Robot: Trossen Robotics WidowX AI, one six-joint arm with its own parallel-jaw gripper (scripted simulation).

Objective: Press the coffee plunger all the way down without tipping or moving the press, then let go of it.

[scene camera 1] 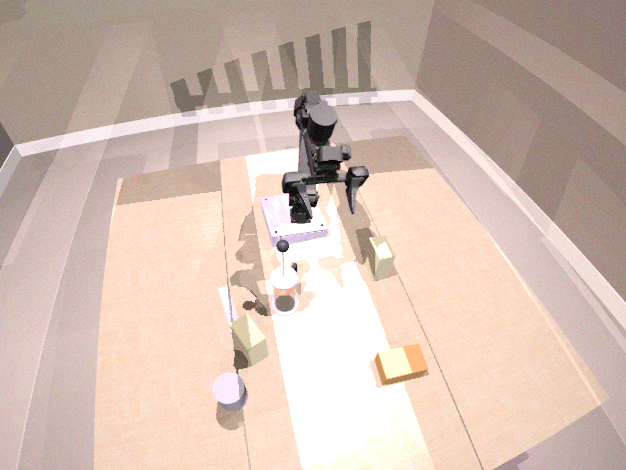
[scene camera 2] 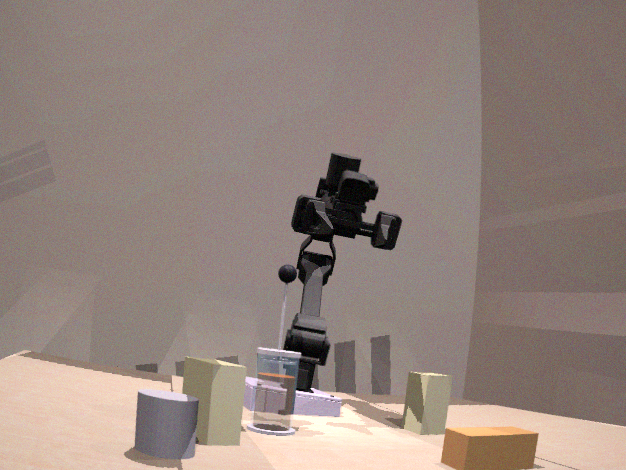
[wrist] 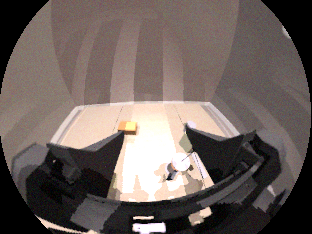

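Note:
A coffee press (scene camera 2: pixel 274 394) is part of this scene, and I can find the press in scene camera 1 as well (scene camera 1: pixel 283 279). As for my gripper (scene camera 2: pixel 359 237), (scene camera 1: pixel 332 215), (wrist: pixel 156 132), it is open and holds nothing.

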